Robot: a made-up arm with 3 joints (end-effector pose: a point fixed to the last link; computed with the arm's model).
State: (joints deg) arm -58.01 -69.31 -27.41
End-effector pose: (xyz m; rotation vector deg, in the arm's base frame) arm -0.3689 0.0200 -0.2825 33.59 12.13 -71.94
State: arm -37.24 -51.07 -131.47
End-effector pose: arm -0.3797 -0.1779 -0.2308 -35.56 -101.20 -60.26
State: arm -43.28 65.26 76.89
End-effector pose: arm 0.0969 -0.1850 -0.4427 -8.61 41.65 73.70
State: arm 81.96 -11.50 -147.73
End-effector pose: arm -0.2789 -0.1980 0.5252 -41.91 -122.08 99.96
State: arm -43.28 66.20 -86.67
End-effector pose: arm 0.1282 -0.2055 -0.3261 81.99 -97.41 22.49
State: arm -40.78 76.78 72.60
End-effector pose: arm 0.1426 -0.1704 -0.4050 -15.77 33.00 79.88
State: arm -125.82 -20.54 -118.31
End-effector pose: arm -0.2858 0.3749 -0.2314 55.88 -44.67 -116.90
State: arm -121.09 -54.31 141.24
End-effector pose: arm -0.4178 0.2948 -0.0570 -73.91 -85.86 -103.48
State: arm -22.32 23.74 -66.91
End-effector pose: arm -0.0385 -0.4160 -0.2788 33.35 -69.67 7.92
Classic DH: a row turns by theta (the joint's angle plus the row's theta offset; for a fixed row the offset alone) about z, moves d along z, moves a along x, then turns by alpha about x. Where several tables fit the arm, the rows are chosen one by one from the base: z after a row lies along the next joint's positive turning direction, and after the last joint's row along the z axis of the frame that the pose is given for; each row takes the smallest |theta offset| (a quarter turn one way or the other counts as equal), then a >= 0, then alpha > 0; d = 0 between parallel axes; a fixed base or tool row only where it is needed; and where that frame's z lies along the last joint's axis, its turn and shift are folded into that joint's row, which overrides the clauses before.
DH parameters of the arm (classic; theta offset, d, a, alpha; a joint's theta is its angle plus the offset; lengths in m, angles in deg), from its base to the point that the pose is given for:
base (fixed): -90 0.0662 0 90
joint 1: 0 0.0928 0.2403 -90
joint 2: -90 -0.1893 0.1149 90
joint 3: 0 -0.2741 -0.0469 -90
tool (fixed): 180 -0.0383 0 0

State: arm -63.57 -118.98 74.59
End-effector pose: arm -0.2651 0.2255 -0.0298 113.28 107.42 -72.57
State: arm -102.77 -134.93 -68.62
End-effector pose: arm -0.2430 0.1562 0.0988 -10.28 61.16 -85.51
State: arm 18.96 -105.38 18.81
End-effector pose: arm -0.3351 -0.1612 -0.1329 3.93 -4.17 -104.49
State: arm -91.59 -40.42 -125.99
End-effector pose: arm -0.3554 0.1392 -0.3068 12.49 -64.70 -97.45
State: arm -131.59 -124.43 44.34
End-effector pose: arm -0.2577 0.1840 0.2347 -88.46 -136.60 29.25
